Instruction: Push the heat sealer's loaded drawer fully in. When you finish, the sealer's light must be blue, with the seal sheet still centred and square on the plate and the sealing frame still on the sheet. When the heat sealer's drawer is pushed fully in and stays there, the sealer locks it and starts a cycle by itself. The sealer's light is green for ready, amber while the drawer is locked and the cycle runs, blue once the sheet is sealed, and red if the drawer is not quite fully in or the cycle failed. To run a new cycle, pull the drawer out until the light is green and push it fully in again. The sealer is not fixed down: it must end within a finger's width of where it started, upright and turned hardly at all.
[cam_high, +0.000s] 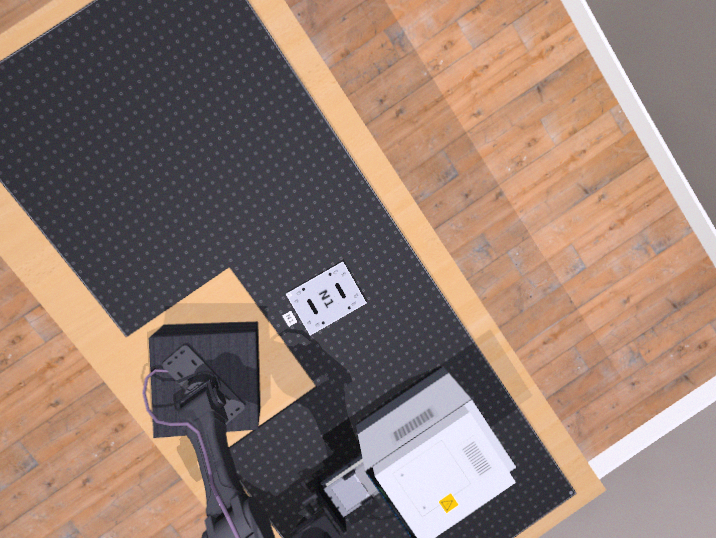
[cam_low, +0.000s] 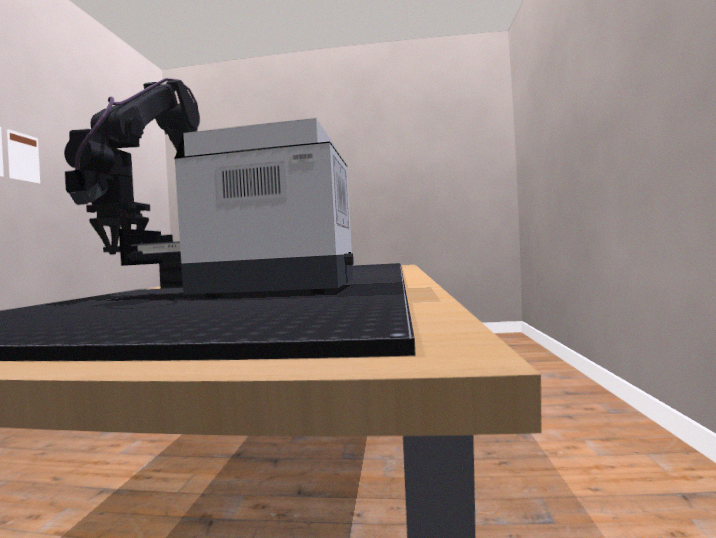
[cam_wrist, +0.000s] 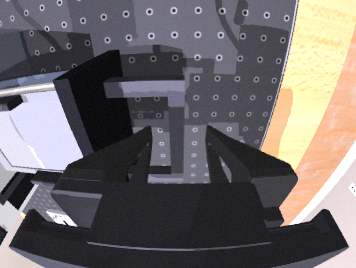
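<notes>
Now: the sealer drawer 110 mm ahead of my hand, 20 mm to the right of it and 10 mm below it. Round my hand: tag 250 mm ahead, 380 mm to the left, 100 mm below.
</notes>
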